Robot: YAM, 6 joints.
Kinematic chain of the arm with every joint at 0, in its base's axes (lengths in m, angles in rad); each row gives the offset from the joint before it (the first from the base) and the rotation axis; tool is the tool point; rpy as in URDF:
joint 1: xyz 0 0 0.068 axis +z
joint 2: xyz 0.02 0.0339 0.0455 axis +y
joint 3: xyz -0.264 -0.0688 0 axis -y
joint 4: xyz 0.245 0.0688 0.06 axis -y
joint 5: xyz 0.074 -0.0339 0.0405 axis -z
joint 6: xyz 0.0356 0 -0.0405 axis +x
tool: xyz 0 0 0 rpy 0 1.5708 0
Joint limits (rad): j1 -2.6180..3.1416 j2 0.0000..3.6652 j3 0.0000..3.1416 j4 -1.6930..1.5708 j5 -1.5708..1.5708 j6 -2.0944..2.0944
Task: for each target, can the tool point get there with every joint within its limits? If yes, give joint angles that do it. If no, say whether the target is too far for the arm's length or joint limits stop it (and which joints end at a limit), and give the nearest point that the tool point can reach.
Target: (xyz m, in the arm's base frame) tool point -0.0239 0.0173 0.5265
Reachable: yes | joints 2.3079 0.7694 1.7369 -1.0269 -0.1713 0.9836
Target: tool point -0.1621 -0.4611 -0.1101
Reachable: yes | joints -1.9192 2.9521 1.5952 0.9162 -0.1424 -1.2307
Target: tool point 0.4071 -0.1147 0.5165
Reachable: yes | joints -0.2007 1.9585 2.2685 -0.0118 1.0720 -1.7507
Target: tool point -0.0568 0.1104 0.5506
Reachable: yes | joints -0.8783 0.5822 1.9511 -0.9472 -0.8511 -1.5115
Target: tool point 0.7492 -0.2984 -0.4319
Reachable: no: too far | nearest point 0.5011 -0.1996 -0.2339 | short by 0.332 m
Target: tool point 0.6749 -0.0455 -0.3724
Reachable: no: too far | nearest point 0.5262 -0.0355 -0.2491 | short by 0.193 m
